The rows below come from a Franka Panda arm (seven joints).
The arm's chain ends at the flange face. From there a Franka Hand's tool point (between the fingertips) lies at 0.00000 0.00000 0.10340 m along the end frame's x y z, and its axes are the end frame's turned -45 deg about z.
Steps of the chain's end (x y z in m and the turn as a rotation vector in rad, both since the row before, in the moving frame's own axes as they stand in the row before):
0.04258, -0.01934, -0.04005, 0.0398, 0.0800, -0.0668
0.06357, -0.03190, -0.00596, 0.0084, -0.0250, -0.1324
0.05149, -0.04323, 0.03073, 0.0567, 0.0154, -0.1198
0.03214, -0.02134, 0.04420, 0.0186, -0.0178, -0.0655
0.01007, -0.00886, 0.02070, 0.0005, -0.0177, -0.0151
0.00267, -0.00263, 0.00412, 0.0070, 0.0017, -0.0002
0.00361, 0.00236, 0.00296, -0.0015, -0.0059, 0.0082
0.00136, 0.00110, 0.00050, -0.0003, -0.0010, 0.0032
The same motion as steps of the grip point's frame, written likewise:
0.05262, 0.01907, -0.04046, -0.0284, 0.0847, -0.0668
0.06614, 0.02004, -0.00600, 0.0236, -0.0117, -0.1324
0.07205, 0.00251, 0.03055, 0.0292, 0.0510, -0.1198
0.03779, 0.00498, 0.04417, 0.0257, 0.0006, -0.0655
0.01212, -0.00047, 0.02068, 0.0129, -0.0122, -0.0151
0.00438, -0.00036, 0.00412, 0.0037, 0.0062, -0.0002
0.00034, 0.00390, 0.00296, 0.0031, -0.0052, 0.0082
0.00009, 0.00169, 0.00050, 0.0005, -0.0009, 0.0032

